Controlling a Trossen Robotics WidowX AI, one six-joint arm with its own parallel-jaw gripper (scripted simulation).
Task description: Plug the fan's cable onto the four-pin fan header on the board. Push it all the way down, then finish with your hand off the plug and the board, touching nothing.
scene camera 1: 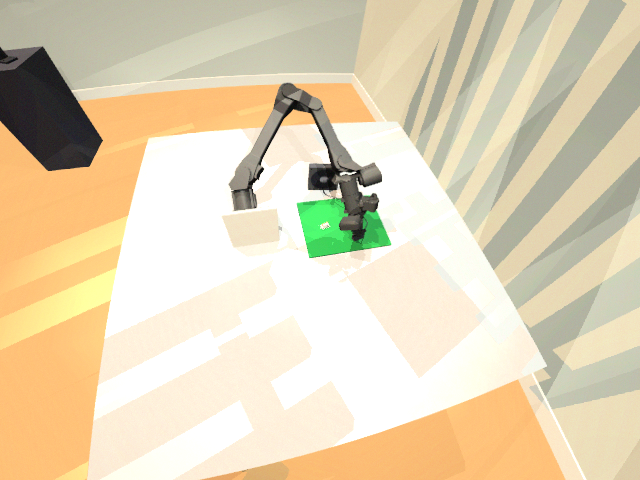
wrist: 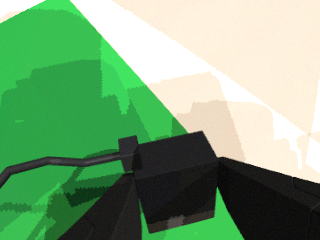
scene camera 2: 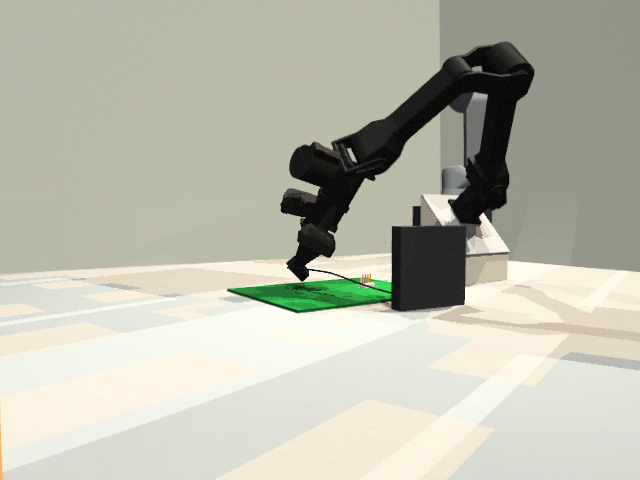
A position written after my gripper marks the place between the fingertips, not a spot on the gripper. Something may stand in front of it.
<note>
In view: my gripper (scene camera 2: 296,264), a black plug (wrist: 176,177) and a black fan (scene camera 2: 428,262).
My gripper shows as well in scene camera 1 (scene camera 1: 359,233) and in the wrist view (wrist: 175,175).
</note>
